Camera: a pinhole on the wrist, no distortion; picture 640 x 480 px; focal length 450.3 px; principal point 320.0 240.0 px. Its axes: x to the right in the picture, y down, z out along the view. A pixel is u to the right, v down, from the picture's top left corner.
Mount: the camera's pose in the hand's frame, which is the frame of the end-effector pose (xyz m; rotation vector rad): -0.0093 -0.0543 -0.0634 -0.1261 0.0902 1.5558
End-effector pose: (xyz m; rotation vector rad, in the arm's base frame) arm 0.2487 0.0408 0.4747 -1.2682 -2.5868 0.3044
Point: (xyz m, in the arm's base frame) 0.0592 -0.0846 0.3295
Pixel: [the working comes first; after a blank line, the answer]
In the camera's frame: -0.1557 -0.0112 0.2499

40 220
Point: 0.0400 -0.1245 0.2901
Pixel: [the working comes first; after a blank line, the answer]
In the camera's frame: -0.1890 0.0127 0.2928

29 260
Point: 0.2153 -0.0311 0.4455
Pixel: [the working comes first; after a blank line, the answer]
In the camera's frame: -0.0204 0.0292 0.1059

233 364
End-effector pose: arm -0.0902 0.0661 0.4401 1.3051 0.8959 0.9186
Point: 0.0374 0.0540 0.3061
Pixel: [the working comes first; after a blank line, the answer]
In the camera's frame: -0.1088 -0.0552 0.1631

20 88
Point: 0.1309 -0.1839 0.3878
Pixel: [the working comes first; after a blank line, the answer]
In the camera's frame: -0.0704 0.1271 0.3562

231 401
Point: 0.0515 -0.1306 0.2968
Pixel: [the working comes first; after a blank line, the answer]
In the camera's frame: -0.1404 0.1076 0.2461

63 437
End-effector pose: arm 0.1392 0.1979 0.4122 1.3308 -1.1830 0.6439
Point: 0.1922 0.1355 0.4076
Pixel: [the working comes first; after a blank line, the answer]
In the camera's frame: -0.0218 -0.0414 0.1055

227 63
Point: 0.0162 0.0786 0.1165
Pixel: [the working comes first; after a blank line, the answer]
In the camera's frame: -0.0123 0.2636 0.2663

outside the picture
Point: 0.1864 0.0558 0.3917
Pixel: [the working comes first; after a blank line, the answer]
In the camera's frame: -0.0492 -0.0475 0.1821

198 123
